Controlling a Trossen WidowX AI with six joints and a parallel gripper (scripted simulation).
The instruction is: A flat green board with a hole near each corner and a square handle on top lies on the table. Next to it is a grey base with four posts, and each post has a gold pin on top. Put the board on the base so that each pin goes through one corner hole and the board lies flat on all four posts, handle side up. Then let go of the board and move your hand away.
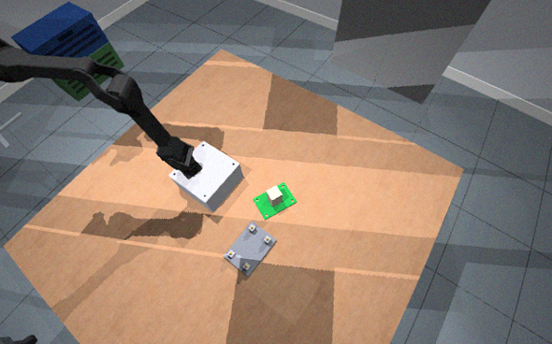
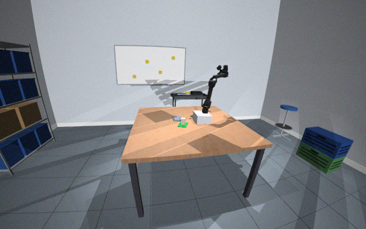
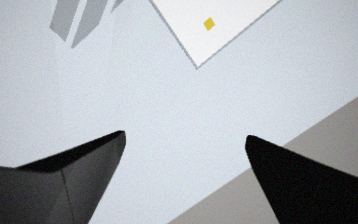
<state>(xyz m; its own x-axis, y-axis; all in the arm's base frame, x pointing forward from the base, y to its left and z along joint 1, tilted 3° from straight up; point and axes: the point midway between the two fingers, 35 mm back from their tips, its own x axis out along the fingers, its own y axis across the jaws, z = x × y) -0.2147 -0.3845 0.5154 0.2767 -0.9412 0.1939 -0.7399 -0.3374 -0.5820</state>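
Now: gripper tip 50 cm short of the green board, 56 cm to the right of it and 60 cm above it. The rest, counted from my gripper tip: grey base: 57 cm ahead, 38 cm to the left, 62 cm below.
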